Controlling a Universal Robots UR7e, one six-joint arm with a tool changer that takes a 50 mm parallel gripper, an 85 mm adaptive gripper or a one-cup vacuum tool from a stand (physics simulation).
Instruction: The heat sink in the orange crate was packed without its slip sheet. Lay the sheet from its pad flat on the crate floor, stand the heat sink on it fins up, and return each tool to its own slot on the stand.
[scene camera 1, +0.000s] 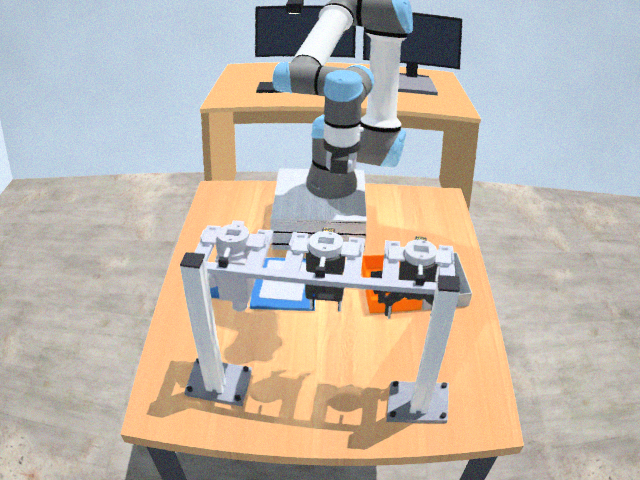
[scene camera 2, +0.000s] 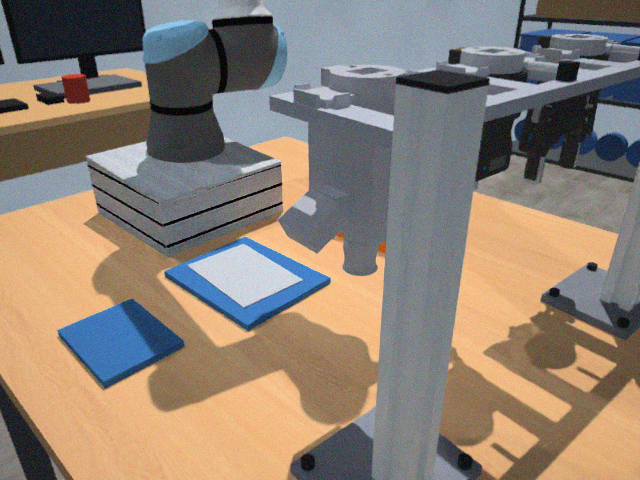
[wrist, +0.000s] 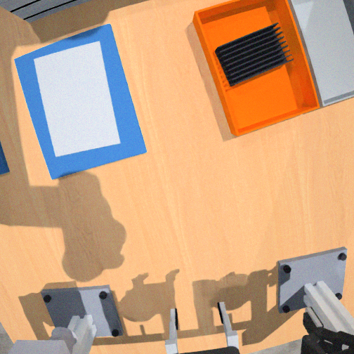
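Pixels of known places: arm's base, origin of the base link: (scene camera 1: 331, 184) (scene camera 2: 186, 148).
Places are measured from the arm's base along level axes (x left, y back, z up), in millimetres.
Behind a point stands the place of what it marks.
The white slip sheet (scene camera 1: 281, 289) @[x -141, y -356, z -104 mm] (scene camera 2: 245, 273) @[x -136, y -320, z -104 mm] (wrist: 77, 100) lies flat on its blue pad (scene camera 2: 248, 317) @[x -209, y -409, z -106 mm] (wrist: 129, 130). The black heat sink (wrist: 252, 55) is in the orange crate (wrist: 255, 110), its parallel fins facing the wrist camera. The arm's flange (scene camera 1: 341, 155) @[x -8, y -486, z 350 mm] carries no tool. The stand (scene camera 1: 279, 274) @[x -127, y -709, z 226 mm] (scene camera 2: 423, 258) @[x -308, y -722, z 146 mm] holds all three tools: the grey vacuum tool (scene camera 1: 230, 289) @[x -230, y -644, z 135 mm] (scene camera 2: 351, 165) @[x -253, y -616, z 173 mm], the 50 mm parallel gripper (scene camera 1: 326, 304) (wrist: 198, 310) in the middle, open and empty, and the adaptive gripper (scene camera 2: 551, 167), its fingers apart and partly hidden in scene camera 1.
A smaller blue pad (scene camera 2: 121, 338) @[x -348, y -319, z -106 mm] (wrist: 2, 162) lies beside the sheet's pad. A grey tray (scene camera 1: 465, 297) @[x 340, y -428, z -85 mm] (wrist: 332, 65) stands against the crate. The stand's two posts rise from bolted base plates. The robot's pedestal (scene camera 1: 320, 206) @[x -36, y -111, z -7 mm] (scene camera 2: 186, 180) @[x -94, y -128, z -9 mm] is at the back of the table.
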